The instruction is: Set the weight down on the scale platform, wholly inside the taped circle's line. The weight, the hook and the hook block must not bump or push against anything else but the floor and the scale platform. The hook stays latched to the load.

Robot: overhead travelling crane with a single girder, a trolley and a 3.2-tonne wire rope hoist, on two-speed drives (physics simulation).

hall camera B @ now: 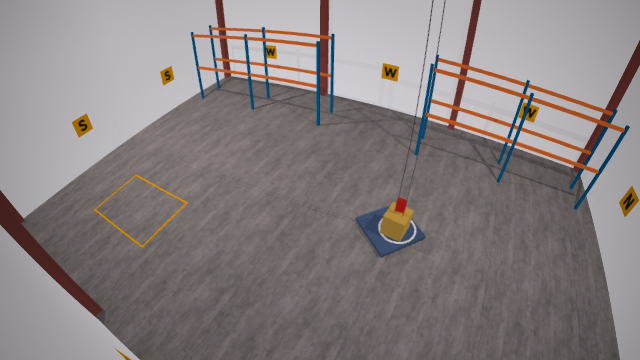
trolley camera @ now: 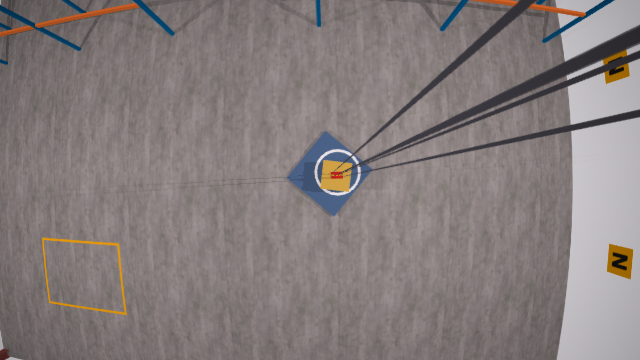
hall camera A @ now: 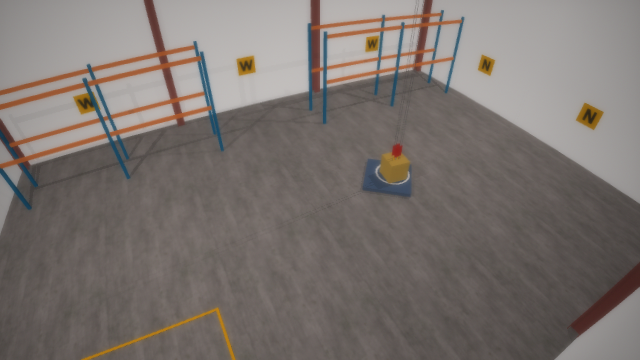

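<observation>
The yellow block-shaped weight [hall camera A: 394,169] [hall camera B: 396,225] [trolley camera: 345,184] is upright over the blue scale platform [hall camera A: 372,186] [hall camera B: 377,245] [trolley camera: 332,206]. Its underside is at or very close to the platform; a gap cannot be told. Its lower part looks inside the white taped circle [hall camera A: 377,176] [hall camera B: 415,230] [trolley camera: 359,172] in both hall views. In the trolley view its lower left top corner reaches the line. The red hook block [hall camera A: 397,150] [hall camera B: 401,205] [trolley camera: 336,175] is right above the weight. My gripper [hall camera A: 396,155] [hall camera B: 400,211], the hook, is latched to the weight; its details are too small to see.
Two blue and orange racks stand along the W wall, one rack [hall camera A: 212,100] [hall camera B: 515,137] and another rack [hall camera A: 325,77] [hall camera B: 318,82], both apart from the weight. A yellow floor outline [hall camera A: 150,334] [hall camera B: 119,228] [trolley camera: 81,241] lies far from the platform. Ropes rise from the hook block.
</observation>
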